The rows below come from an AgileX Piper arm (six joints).
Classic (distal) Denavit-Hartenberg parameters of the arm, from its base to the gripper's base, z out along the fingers. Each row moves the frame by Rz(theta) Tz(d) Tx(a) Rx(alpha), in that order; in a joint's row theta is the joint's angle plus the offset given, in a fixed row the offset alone. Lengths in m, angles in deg.
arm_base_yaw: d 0.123; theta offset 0; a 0; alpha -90
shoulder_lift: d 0; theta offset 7.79; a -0.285; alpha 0
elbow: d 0; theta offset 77.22; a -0.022; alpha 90
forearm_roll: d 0.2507; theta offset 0; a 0; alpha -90
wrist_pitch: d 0; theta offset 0; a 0; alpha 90
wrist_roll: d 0.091; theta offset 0; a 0; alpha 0
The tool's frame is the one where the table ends.
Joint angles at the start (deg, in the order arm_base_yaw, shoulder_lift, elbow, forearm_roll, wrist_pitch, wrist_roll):
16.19 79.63 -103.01 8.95 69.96 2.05
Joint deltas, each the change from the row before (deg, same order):
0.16 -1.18 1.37 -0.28 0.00 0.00
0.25 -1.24 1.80 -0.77 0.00 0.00
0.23 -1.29 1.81 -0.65 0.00 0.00
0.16 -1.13 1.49 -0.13 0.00 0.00
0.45 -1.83 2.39 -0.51 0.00 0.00
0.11 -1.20 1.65 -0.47 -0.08 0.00
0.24 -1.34 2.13 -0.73 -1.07 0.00
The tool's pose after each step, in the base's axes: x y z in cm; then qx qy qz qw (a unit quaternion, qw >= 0). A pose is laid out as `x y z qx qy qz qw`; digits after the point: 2 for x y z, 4 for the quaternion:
24.52 8.54 48.54 -0.1186 0.9024 0.1396 0.3900
24.00 8.38 48.21 -0.1201 0.9047 0.1331 0.3866
23.46 8.22 47.88 -0.1215 0.9066 0.1277 0.3833
22.95 8.12 47.63 -0.1227 0.9078 0.1267 0.3805
22.12 7.98 47.22 -0.1260 0.9095 0.1231 0.3764
21.62 7.80 46.90 -0.1266 0.9109 0.1189 0.3742
21.20 7.64 46.49 -0.1274 0.9102 0.1139 0.3774

